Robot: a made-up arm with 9 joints. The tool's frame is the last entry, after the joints. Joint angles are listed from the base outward.
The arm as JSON. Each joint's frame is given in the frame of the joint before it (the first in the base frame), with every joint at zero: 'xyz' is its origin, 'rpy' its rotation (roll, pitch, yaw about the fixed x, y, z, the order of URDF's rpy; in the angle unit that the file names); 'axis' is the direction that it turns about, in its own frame. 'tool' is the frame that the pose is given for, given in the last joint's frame.
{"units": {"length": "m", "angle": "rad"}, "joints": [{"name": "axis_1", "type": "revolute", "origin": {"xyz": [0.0, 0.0, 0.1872], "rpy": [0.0, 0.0, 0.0]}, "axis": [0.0, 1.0, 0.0]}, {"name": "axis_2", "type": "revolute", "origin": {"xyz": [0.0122, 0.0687, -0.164], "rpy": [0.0, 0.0, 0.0]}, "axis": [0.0, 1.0, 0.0]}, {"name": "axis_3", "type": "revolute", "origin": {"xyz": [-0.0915, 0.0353, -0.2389], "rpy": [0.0, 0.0, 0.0]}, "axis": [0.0, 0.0, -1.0]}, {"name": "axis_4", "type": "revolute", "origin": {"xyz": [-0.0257, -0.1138, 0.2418], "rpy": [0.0, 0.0, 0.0]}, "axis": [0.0, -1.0, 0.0]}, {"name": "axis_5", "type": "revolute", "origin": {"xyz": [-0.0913, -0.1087, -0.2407], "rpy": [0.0, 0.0, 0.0]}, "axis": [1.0, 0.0, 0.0]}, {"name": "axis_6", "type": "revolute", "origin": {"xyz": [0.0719, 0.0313, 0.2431], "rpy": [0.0, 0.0, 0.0]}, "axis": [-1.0, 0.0, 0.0]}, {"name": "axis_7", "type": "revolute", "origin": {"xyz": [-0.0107, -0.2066, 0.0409], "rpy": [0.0, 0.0, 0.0]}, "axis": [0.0, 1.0, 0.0]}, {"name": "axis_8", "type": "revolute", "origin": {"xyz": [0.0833, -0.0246, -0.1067], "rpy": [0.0, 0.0, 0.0]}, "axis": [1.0, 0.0, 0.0]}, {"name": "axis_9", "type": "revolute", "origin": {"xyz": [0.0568, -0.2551, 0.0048], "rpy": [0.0, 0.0, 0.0]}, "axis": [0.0, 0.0, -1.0]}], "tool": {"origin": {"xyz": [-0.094, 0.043, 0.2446], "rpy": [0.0, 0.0, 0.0]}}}
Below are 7 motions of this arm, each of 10 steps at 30 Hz.
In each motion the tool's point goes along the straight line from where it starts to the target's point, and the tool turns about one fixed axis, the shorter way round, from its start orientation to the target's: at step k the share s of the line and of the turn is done. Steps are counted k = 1, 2, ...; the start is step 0. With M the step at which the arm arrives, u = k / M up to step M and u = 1 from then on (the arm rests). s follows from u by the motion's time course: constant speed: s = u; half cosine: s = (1 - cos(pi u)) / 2; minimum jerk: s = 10 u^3 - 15 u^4 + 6 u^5.
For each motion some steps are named. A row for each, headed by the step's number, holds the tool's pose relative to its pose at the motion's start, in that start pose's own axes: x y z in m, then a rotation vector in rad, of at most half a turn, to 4 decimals.
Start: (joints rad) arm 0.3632 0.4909 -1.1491 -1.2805 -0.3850 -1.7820 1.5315 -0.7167 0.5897
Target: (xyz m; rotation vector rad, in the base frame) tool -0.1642 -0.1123 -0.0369 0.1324 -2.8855 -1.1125
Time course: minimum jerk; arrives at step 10
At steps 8, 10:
8: -0.0863 0.0292 -0.0297 0.2086 -0.1596 -0.1974
10: -0.0916 0.0310 -0.0315 0.2215 -0.1694 -0.2095

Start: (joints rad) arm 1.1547 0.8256 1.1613 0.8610 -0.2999 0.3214 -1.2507 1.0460 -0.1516
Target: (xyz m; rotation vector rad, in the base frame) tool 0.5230 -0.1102 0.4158 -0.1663 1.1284 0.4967
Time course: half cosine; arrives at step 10
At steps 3, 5, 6, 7, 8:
3: 0.0110 -0.0360 -0.0369 0.0844 0.0831 -0.0520
5: 0.0266 -0.0873 -0.0896 0.2047 0.2015 -0.1262
6: 0.0348 -0.1143 -0.1173 0.2679 0.2638 -0.1652
7: 0.0422 -0.1386 -0.1422 0.3250 0.3199 -0.2003
8: 0.0481 -0.1579 -0.1620 0.3703 0.3645 -0.2283

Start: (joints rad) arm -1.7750 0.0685 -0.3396 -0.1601 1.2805 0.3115 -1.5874 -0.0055 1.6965
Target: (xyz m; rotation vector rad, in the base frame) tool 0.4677 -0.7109 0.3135 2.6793 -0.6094 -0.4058
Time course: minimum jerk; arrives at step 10
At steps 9, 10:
9: -0.0242 -0.0472 -0.1046 -0.1334 -0.3014 -0.1303
10: -0.0244 -0.0476 -0.1055 -0.1346 -0.3040 -0.1314

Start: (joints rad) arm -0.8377 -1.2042 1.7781 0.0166 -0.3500 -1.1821 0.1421 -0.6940 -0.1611
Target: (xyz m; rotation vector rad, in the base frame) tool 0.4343 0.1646 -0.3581 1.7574 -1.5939 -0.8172
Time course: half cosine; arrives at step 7
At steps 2, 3, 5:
2: 0.0043 0.0025 -0.0087 0.0082 -0.0043 -0.0234
3: 0.0089 0.0052 -0.0180 0.0168 -0.0088 -0.0483
5: 0.0186 0.0109 -0.0375 0.0352 -0.0184 -0.1009

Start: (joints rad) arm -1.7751 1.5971 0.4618 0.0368 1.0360 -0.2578 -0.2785 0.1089 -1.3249
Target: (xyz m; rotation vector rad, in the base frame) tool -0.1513 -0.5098 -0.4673 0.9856 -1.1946 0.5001
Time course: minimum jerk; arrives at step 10
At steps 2, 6, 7, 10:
2: -0.0015 0.0025 -0.0014 0.0108 0.0031 -0.0211
6: -0.0173 0.0299 -0.0170 0.1272 0.0369 -0.2484
7: -0.0212 0.0367 -0.0209 0.1560 0.0452 -0.3046
10: -0.0253 0.0438 -0.0249 0.1864 0.0540 -0.3640

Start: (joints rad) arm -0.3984 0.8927 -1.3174 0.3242 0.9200 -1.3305 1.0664 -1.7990 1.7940
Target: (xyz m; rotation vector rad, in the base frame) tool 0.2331 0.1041 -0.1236 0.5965 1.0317 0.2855
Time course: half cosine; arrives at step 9
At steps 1, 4, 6, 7, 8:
1: 0.0007 -0.0019 -0.0043 -0.0037 0.0085 -0.0092
4: 0.0092 -0.0266 -0.0594 -0.0508 0.1169 -0.1256
6: 0.0168 -0.0484 -0.1078 -0.0922 0.2123 -0.2279
7: 0.0198 -0.0569 -0.1269 -0.1086 0.2499 -0.2684
8: 0.0217 -0.0625 -0.1393 -0.1193 0.2745 -0.2948

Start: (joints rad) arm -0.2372 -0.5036 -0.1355 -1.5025 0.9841 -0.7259 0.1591 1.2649 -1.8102
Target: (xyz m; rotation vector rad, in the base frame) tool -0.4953 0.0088 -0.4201 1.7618 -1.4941 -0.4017
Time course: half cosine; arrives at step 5
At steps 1, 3, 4, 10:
1: 0.0034 0.0096 -0.0010 -0.0084 0.0062 -0.0099
3: 0.0233 0.0657 -0.0068 -0.0578 0.0423 -0.0678
4: 0.0322 0.0908 -0.0094 -0.0798 0.0584 -0.0937
10: 0.0355 0.1004 -0.0104 -0.0883 0.0646 -0.1036

